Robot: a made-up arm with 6 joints. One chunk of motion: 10 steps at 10 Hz.
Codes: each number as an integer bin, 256 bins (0 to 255) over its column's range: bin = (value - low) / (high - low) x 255, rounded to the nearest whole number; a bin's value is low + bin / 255 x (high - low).
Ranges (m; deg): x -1.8..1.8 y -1.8..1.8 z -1.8..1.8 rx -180..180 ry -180..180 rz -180..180
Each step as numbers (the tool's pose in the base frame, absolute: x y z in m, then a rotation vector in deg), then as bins.
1 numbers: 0.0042 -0.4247 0.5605 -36.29 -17.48 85.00
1 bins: 128 97 167 102 115 188
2 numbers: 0.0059 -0.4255 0.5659 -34.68 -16.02 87.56
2 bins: 128 97 168 103 116 190
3 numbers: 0.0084 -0.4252 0.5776 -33.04 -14.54 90.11
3 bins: 128 97 168 104 117 191
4 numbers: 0.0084 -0.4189 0.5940 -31.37 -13.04 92.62
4 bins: 128 98 170 105 118 193
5 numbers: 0.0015 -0.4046 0.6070 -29.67 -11.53 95.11
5 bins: 128 99 170 106 119 195
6 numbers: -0.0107 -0.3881 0.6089 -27.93 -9.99 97.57
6 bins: 127 100 171 108 120 197
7 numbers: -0.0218 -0.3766 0.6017 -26.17 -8.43 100.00
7 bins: 126 101 170 109 122 198
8 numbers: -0.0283 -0.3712 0.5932 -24.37 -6.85 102.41
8 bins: 125 101 170 110 123 200
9 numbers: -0.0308 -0.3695 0.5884 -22.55 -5.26 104.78
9 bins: 125 101 169 112 124 202
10 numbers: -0.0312 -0.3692 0.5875 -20.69 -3.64 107.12
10 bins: 125 101 169 113 125 203
